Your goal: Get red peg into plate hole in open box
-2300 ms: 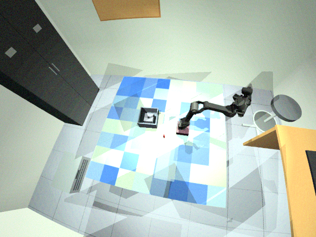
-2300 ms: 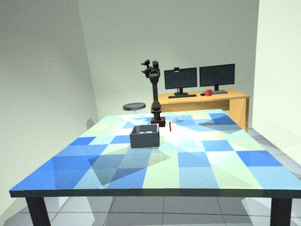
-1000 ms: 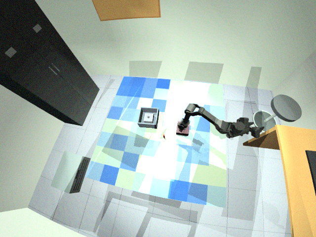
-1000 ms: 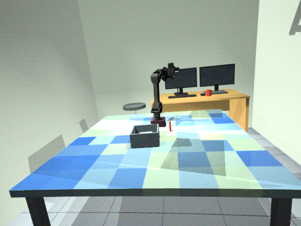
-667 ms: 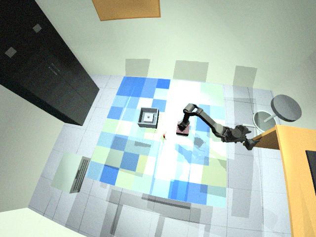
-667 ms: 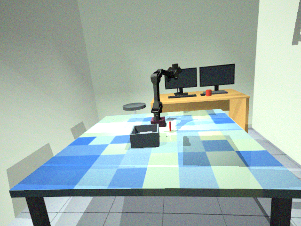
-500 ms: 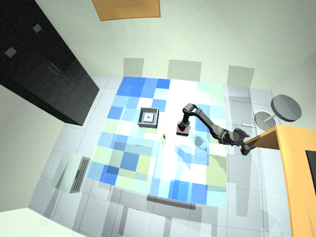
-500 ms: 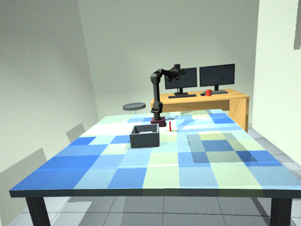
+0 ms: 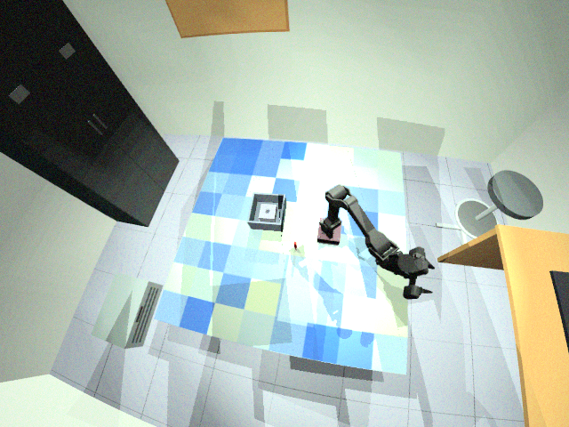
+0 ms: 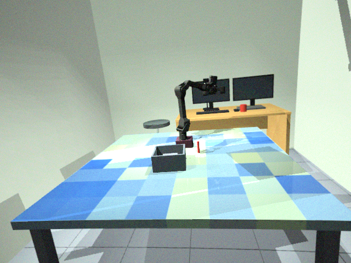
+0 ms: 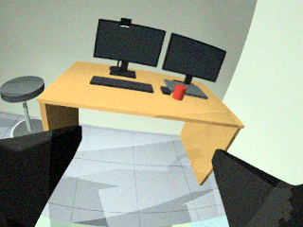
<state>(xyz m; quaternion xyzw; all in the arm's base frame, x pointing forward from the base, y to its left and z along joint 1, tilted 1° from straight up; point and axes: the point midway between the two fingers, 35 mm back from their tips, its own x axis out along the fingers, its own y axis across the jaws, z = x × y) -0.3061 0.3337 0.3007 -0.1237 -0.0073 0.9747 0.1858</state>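
Now: the red peg 51 cm ahead of my gripper tip, 26 cm to the right of it and 32 cm below it. From my gripper tip the other things lie so: grey box: 66 cm ahead, 47 cm to the right, 33 cm below.
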